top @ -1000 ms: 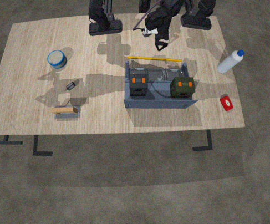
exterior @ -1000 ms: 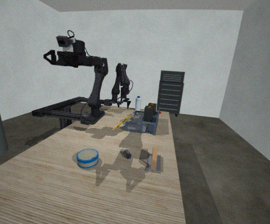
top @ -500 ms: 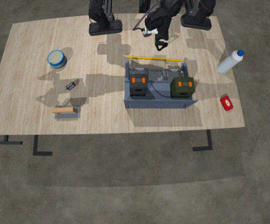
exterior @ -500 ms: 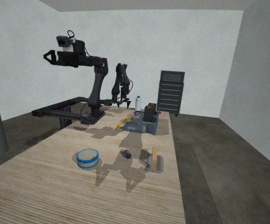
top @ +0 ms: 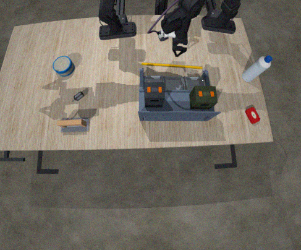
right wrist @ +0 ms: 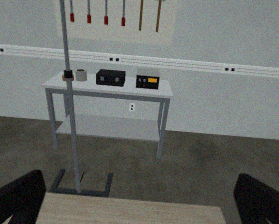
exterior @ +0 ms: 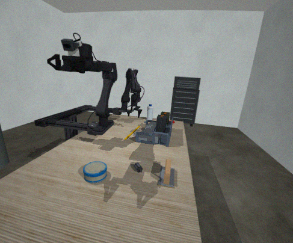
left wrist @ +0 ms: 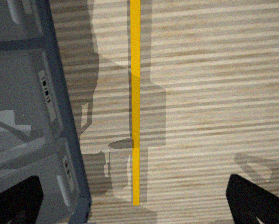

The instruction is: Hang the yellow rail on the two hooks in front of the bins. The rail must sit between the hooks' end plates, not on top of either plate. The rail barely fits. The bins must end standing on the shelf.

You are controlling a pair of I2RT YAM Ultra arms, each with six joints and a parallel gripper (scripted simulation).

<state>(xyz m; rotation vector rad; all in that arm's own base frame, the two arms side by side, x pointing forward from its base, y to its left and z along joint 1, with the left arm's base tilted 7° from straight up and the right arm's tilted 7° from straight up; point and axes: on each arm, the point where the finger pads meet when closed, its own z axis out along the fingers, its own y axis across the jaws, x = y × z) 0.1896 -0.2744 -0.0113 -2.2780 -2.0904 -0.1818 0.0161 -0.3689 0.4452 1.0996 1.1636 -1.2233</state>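
Now: left hand 150 mm above the yellow rail. Round my left hand: white bottle 480 mm to the left, 110 mm ahead, 70 mm below; then red tin 440 mm to the left, 370 mm ahead, 140 mm below; then blue-grey shelf 200 mm ahead, 90 mm below, 30 mm to the right.
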